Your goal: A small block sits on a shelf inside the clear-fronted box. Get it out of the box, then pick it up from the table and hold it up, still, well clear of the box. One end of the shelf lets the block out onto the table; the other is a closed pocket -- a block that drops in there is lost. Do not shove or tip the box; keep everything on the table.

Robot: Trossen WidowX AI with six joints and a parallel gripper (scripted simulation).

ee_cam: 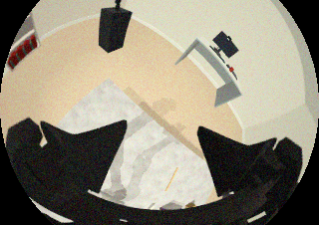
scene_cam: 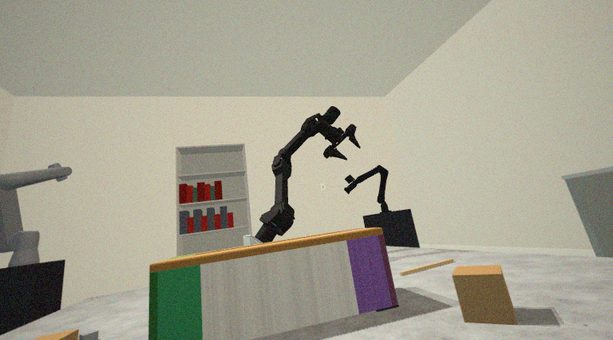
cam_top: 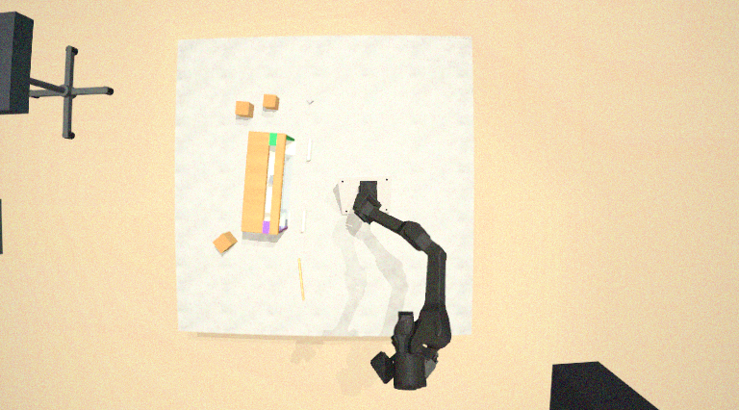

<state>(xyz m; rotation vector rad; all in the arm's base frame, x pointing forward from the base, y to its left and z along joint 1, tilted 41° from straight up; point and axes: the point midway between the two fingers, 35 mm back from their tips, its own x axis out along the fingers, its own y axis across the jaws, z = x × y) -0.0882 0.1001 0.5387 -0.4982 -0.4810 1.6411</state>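
The grey block lies 480 mm to the right of my gripper tip, 470 mm ahead of it and 340 mm below it. The rest, counted from my gripper tip: orange cube (710 mm ahead, 400 mm below, 220 mm to the right); thin wooden stick (420 mm below, 390 mm ahead, 60 mm to the right).
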